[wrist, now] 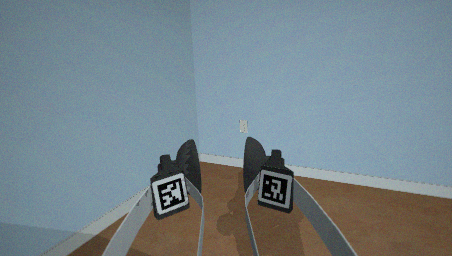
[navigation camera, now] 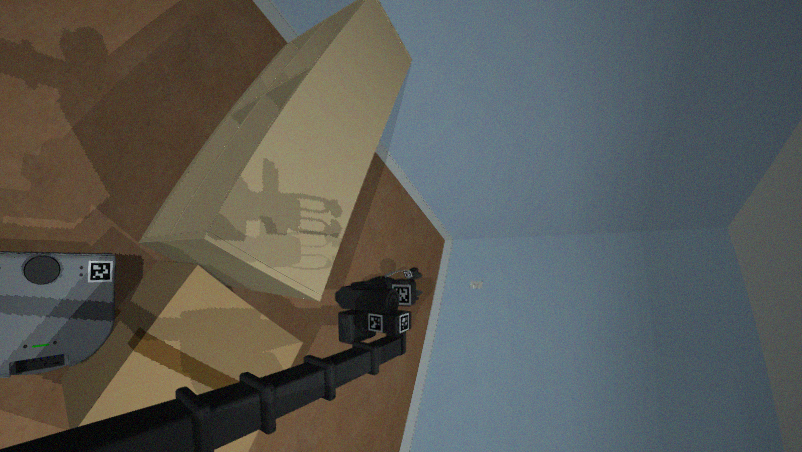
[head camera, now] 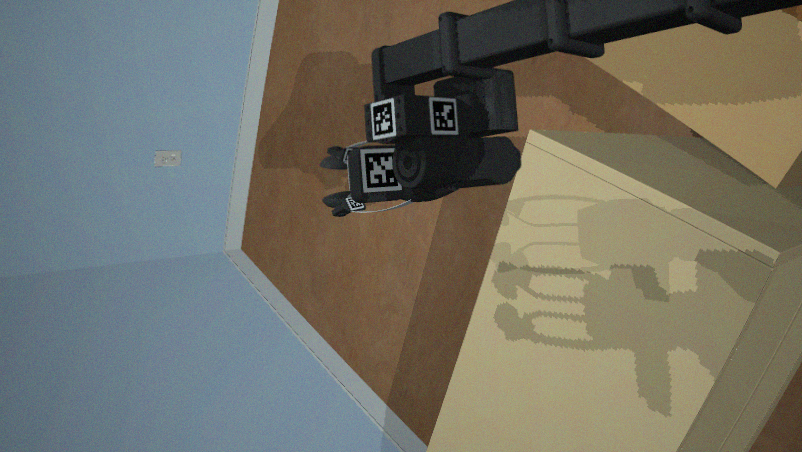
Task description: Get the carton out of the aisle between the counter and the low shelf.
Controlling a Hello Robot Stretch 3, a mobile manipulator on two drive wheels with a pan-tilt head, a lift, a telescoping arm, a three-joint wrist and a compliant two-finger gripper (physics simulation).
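Frame: origin at the robot's base, x down, y back, z left, level; metres.
Where they show: gripper, fingertip midpoint: (navigation camera: 418,283) (head camera: 328,182); robot's base, link origin: (navigation camera: 43,268).
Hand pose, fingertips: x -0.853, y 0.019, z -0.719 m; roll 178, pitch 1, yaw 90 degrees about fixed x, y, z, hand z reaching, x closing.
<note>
Each offset is from my fingertips to the top centre of the thing. Level surfaces: height alone.
The carton @(dx +0.447, dy +0.277, dz +0.353 m) (head camera: 730,126) (navigation camera: 224,328) is a tan box with a brown tape stripe. It stands on the floor at the upper right in the head view and below the low shelf's near corner in the navigation view. My arm hides part of it. The low shelf @(dx +0.243 m) (head camera: 561,381) (navigation camera: 336,123) is a long pale tan block with my gripper's shadow on its top. I cannot tell whether carton and shelf touch. My gripper (head camera: 331,180) (navigation camera: 416,284) (wrist: 220,157) is open and empty, beyond the shelf's near end, away from the carton. The counter does not show.
My base (navigation camera: 56,308) stands left of the carton in the navigation view. My extended arm (head camera: 505,42) (navigation camera: 292,387) crosses above the carton. Ahead of the gripper is a blue wall corner with white baseboard (wrist: 370,183) and an outlet @(dx +0.396, dy +0.205, dz -1.915 m) (head camera: 167,158) (navigation camera: 476,284) (wrist: 243,126).
</note>
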